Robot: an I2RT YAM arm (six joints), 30 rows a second.
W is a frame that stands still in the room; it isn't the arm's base.
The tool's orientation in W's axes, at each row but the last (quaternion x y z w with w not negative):
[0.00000 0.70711 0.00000 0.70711]
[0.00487 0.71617 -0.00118 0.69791]
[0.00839 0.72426 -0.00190 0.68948]
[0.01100 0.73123 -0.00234 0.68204]
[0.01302 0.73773 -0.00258 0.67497]
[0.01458 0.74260 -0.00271 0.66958]
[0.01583 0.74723 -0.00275 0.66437]
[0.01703 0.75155 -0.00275 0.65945]
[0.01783 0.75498 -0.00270 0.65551]
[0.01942 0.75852 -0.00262 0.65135]
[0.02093 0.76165 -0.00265 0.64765]
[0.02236 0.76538 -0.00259 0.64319]
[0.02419 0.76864 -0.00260 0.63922]
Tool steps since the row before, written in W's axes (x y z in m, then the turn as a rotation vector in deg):
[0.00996 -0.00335 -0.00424 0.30 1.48 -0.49]
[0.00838 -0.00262 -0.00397 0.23 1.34 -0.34]
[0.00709 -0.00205 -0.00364 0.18 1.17 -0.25]
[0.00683 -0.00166 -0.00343 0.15 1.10 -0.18]
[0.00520 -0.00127 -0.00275 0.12 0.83 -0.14]
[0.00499 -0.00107 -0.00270 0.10 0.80 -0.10]
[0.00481 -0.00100 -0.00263 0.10 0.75 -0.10]
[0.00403 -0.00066 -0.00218 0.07 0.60 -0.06]
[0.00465 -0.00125 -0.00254 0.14 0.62 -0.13]
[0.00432 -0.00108 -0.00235 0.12 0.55 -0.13]
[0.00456 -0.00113 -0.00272 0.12 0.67 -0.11]
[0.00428 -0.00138 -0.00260 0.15 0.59 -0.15]
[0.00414 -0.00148 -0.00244 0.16 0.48 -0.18]
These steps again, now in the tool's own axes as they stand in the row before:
[0.00424 -0.00335 0.00996 0.49 1.48 0.30]
[0.00374 -0.00257 0.00850 0.34 1.34 0.23]
[0.00327 -0.00198 0.00729 0.25 1.17 0.18]
[0.00293 -0.00157 0.00708 0.18 1.10 0.14]
[0.00226 -0.00119 0.00545 0.14 0.83 0.11]
[0.00215 -0.00099 0.00527 0.10 0.80 0.09]
[0.00203 -0.00091 0.00511 0.10 0.75 0.09]
[0.00162 -0.00058 0.00430 0.06 0.60 0.06]
[0.00183 -0.00116 0.00499 0.12 0.62 0.14]
[0.00164 -0.00099 0.00466 0.12 0.55 0.12]
[0.00192 -0.00103 0.00497 0.11 0.67 0.12]
[0.00178 -0.00128 0.00471 0.14 0.59 0.15]
[0.00160 -0.00138 0.00457 0.16 0.48 0.17]

